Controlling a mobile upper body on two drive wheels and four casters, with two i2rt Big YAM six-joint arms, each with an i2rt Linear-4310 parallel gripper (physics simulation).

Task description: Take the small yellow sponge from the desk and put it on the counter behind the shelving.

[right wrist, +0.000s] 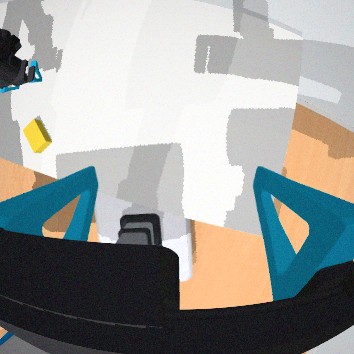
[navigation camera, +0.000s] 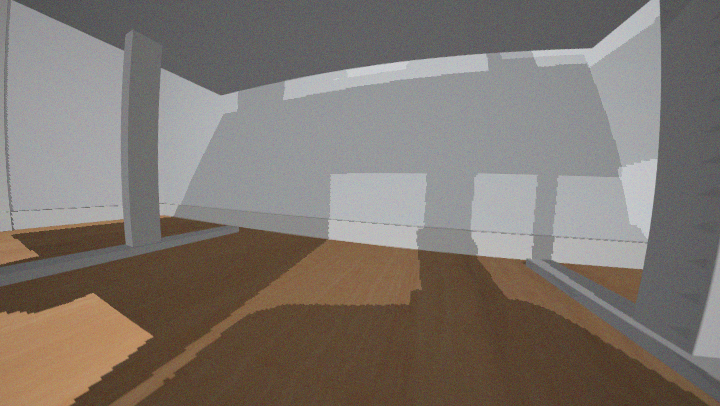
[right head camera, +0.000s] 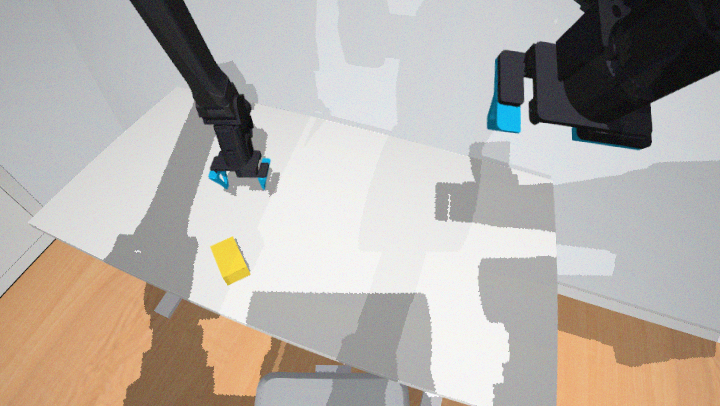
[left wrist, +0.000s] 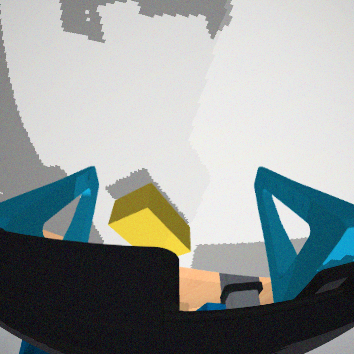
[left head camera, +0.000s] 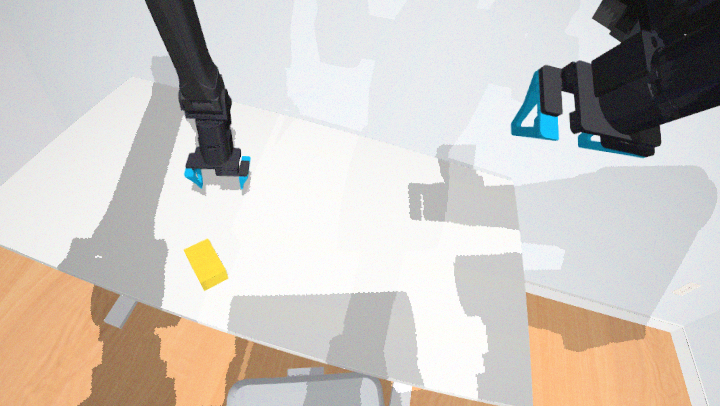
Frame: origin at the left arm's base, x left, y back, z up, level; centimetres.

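Seen in the pictures: left gripper, between the fingertips: (right wrist: 29,82) (right head camera: 245,187) (left wrist: 176,175) (left head camera: 222,186); right gripper, between the fingertips: (right wrist: 175,175) (right head camera: 531,128) (left head camera: 546,135).
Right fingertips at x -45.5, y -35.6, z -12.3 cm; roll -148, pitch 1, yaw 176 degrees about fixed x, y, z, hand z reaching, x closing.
A point is followed by its place in that frame.
The small yellow sponge (left head camera: 204,260) {y -48.9, x 2.8, z -64.5 cm} (right head camera: 228,257) {y -48.8, x 2.7, z -64.5 cm} (left wrist: 151,223) {y -52.2, x 2.6, z -64.5 cm} (right wrist: 37,135) {y -48.7, x 0.9, z -64.5 cm} lies flat on the white desk (left head camera: 312,226) {y -61.9, x -23.2, z -69.0 cm} (right head camera: 322,226) {y -61.7, x -19.8, z -69.0 cm} (left wrist: 150,90) {y -66.6, x 2.3, z -69.0 cm} (right wrist: 100,110) {y -54.5, x -21.4, z -69.0 cm}, near its front edge at the left. My left gripper (left head camera: 218,185) {y -65.1, x -0.3, z -57.0 cm} (right head camera: 244,185) {y -65.1, x -0.3, z -57.0 cm} (left wrist: 176,175) {y -65.1, x -0.3, z -57.0 cm} is open and empty, low over the desk, beyond the sponge in the head views and apart from it. My right gripper (left head camera: 567,138) {y -35.6, x -45.5, z -12.3 cm} (right head camera: 544,132) {y -35.6, x -45.5, z -12.3 cm} (right wrist: 175,175) {y -35.6, x -45.5, z -12.3 cm} is open and empty, high up at the right, well away from the sponge. The counter and the shelving do not show in these views.
Grey desk legs (navigation camera: 142,141) {y -90.6, x 44.3, z -105.2 cm} (navigation camera: 675,161) {y -52.8, x -69.0, z -112.8 cm} and floor bars (navigation camera: 75,254) (navigation camera: 610,312) {y -57.5, x -69.1, z -138.8 cm} stand ahead under the desk. A pale wall (left head camera: 428,65) {y -100.8, x -57.2, z -38.9 cm} (navigation camera: 373,126) {y -110.6, x -31.0, z -93.3 cm} rises behind it. My grey base (left head camera: 305,393) {y -26.1, x -22.0, z -115.0 cm} (right head camera: 330,393) {y -25.1, x -21.9, z -115.0 cm} is at the desk's front edge.
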